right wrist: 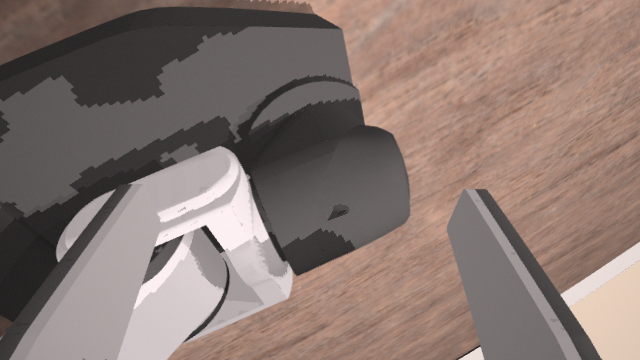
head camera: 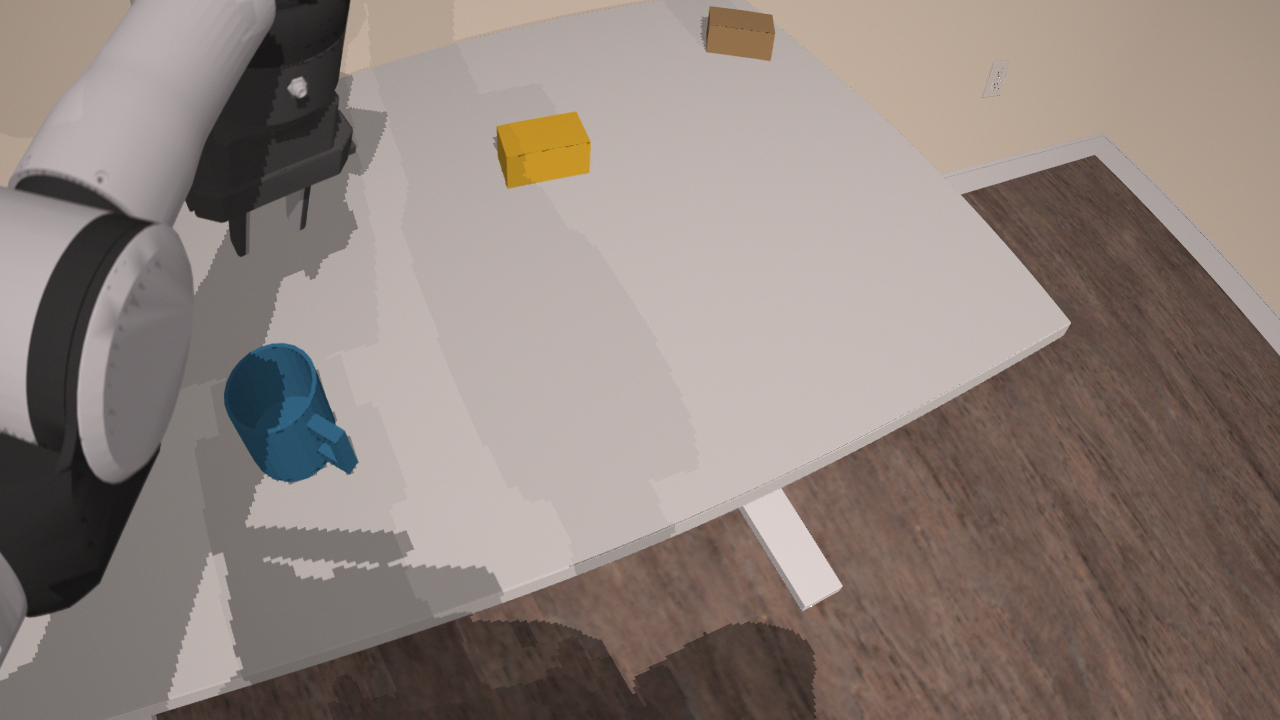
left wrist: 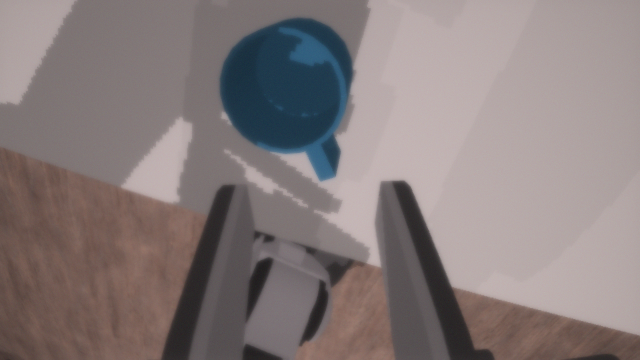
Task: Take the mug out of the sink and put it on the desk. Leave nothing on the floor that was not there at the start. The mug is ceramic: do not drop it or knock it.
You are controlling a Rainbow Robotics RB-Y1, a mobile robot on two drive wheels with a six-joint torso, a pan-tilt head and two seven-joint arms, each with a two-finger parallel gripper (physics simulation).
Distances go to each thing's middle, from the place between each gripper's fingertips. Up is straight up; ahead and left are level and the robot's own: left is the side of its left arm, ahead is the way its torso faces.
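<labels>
Blue mug (head camera: pixel 274 398) 76 cm ahead of my right hand, 26 cm above it, 54 cm to the left of it.
My left gripper 18 cm above the blue mug, 3 cm to the right of it, 4 cm past it. Going by its middle, the blue mug is nearer to my left gripper than to my right hand.
</labels>
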